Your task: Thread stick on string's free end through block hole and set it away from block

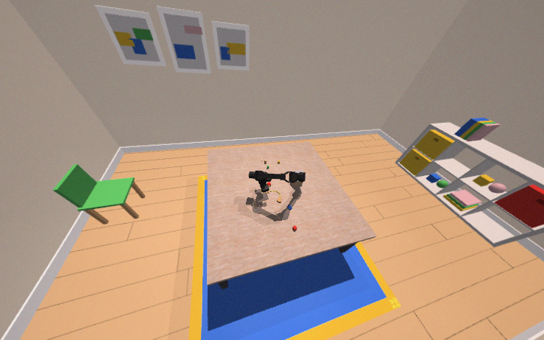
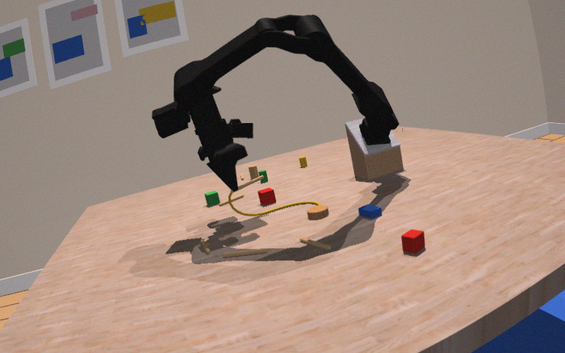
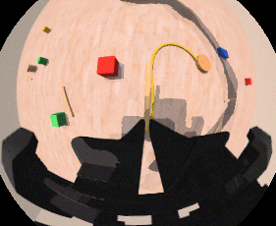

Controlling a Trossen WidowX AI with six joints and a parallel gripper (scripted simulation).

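Right now my gripper tip is 200 mm to the left of the green cube, 50 mm short of it and 50 mm above it. Also, from my gripper tip: blue block 210 mm behind, 190 mm to the left, 60 mm below; round wooden button 140 mm behind, 110 mm to the left, 60 mm below; thin wooden stick 10 mm behind.
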